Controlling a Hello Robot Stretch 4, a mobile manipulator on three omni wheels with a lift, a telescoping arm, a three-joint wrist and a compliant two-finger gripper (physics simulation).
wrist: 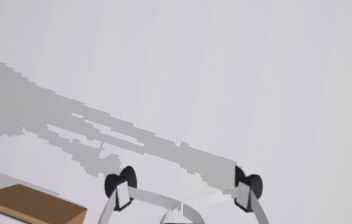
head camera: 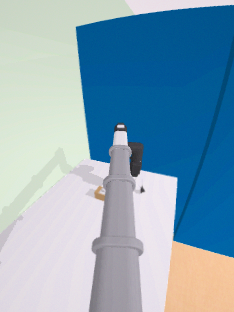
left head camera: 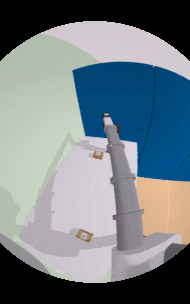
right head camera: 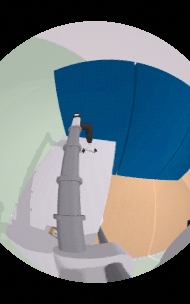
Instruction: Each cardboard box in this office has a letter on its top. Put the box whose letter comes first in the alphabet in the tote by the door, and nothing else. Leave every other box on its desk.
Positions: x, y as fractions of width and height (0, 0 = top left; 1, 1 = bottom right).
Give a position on a white desk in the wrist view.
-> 0.52, 0.44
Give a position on a white desk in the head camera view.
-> At 0.23, 0.76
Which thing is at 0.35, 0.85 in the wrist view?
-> My gripper.
